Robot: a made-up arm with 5 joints.
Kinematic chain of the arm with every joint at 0, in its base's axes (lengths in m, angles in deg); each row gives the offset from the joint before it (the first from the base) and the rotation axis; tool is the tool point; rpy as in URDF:
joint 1: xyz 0.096 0 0.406 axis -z
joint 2: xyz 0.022 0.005 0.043 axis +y
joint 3: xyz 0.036 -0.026 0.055 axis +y
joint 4: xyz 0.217 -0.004 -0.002 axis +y
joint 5: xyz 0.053 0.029 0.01 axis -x
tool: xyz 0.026 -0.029 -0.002 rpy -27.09 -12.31 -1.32
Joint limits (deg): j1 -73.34..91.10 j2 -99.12..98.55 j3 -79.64..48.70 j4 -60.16..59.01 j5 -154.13..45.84
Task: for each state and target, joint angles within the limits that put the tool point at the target. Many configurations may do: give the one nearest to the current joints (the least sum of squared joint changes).
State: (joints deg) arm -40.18 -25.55 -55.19 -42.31 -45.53
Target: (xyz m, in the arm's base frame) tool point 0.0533 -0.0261 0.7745
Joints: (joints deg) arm -14.86 -21.76 -73.17 -60.16 -47.10
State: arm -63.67 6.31 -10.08 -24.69 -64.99
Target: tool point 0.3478 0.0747 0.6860
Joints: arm -18.92 -18.68 -9.03 -50.37 -54.99
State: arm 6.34 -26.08 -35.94 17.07 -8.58
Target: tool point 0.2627 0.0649 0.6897
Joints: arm -27.34 -61.48 0.74 59.01 -34.08
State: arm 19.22 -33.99 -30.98 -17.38 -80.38
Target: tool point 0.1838 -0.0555 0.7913
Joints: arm 31.70 -51.17 -17.62 -18.94 -75.97
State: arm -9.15 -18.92 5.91 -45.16 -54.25
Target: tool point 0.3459 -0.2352 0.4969
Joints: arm 41.21 -4.10 13.51 -39.87 -51.94
